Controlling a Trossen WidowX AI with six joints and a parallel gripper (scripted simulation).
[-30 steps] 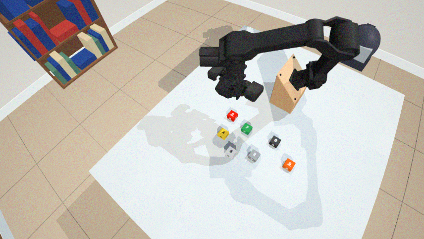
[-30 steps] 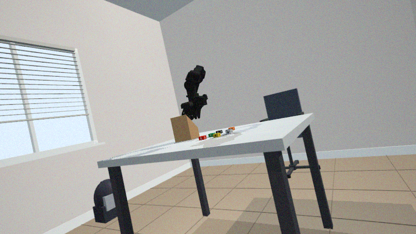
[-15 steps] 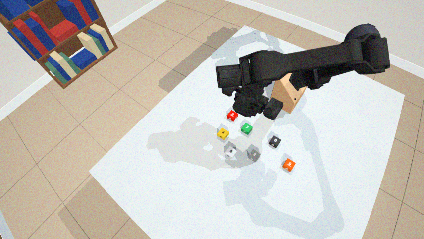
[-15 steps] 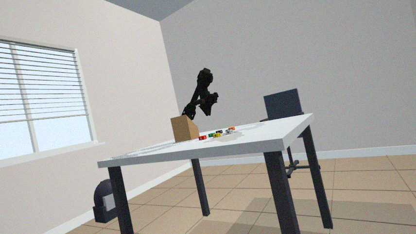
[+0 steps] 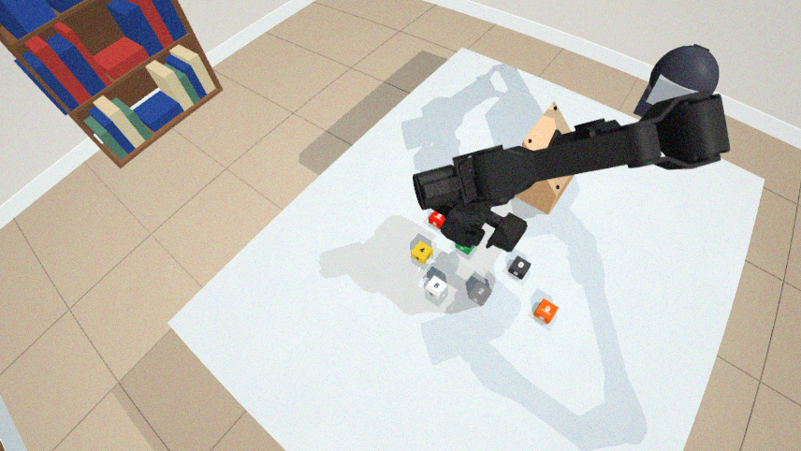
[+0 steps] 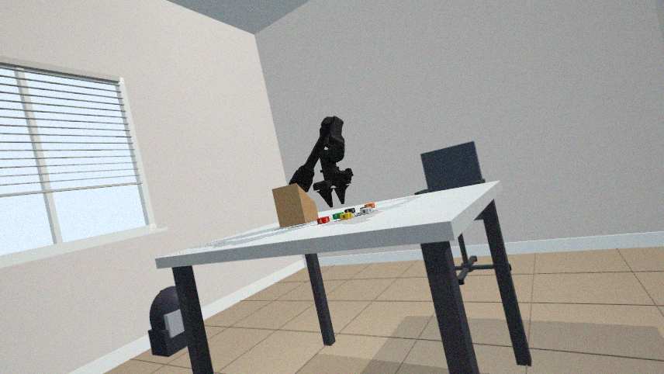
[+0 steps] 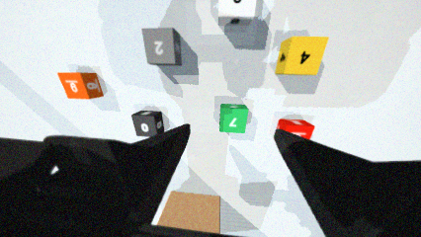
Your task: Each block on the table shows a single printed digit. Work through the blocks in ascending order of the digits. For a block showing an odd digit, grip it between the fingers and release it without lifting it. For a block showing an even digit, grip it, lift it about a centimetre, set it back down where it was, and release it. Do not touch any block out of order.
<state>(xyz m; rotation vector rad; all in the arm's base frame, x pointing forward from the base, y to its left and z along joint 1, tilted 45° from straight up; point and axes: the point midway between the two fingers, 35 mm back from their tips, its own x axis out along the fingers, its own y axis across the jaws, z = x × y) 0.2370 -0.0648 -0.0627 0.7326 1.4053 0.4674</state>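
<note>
Now: gripper tip 4 cm above the green block marked 7. Also, from my gripper tip: red block (8 cm to the right, 4 cm below, 3 cm behind); then yellow block (7 cm to the right, 6 cm ahead, 4 cm below); then grey block marked 2 (8 cm ahead, 7 cm to the left, 4 cm below).
</note>
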